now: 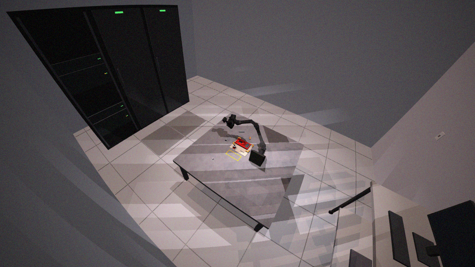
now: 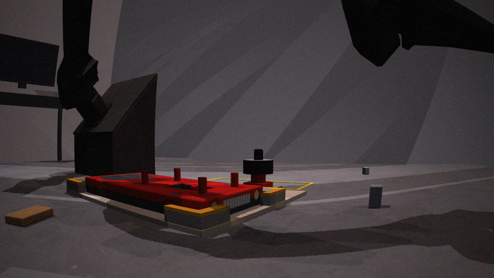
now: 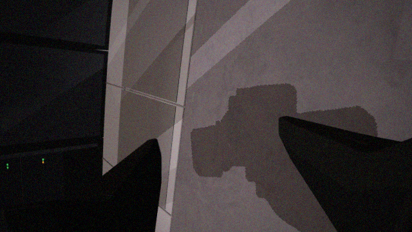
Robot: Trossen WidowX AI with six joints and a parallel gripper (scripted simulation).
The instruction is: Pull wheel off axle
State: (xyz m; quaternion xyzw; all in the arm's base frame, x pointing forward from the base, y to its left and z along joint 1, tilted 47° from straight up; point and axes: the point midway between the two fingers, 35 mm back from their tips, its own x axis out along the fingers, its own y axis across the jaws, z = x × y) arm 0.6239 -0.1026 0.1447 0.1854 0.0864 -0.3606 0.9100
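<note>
Now: the wheel 29 cm behind my gripper tip, 20 cm to the left of it and 11 cm below it. Also, from my gripper tip: wooden block 38 cm behind, 9 cm to the right, 15 cm below; then dark upright axle 29 cm behind, 20 cm to the left, 12 cm below; then grey block 12 cm behind, 15 cm to the left, 14 cm below.
</note>
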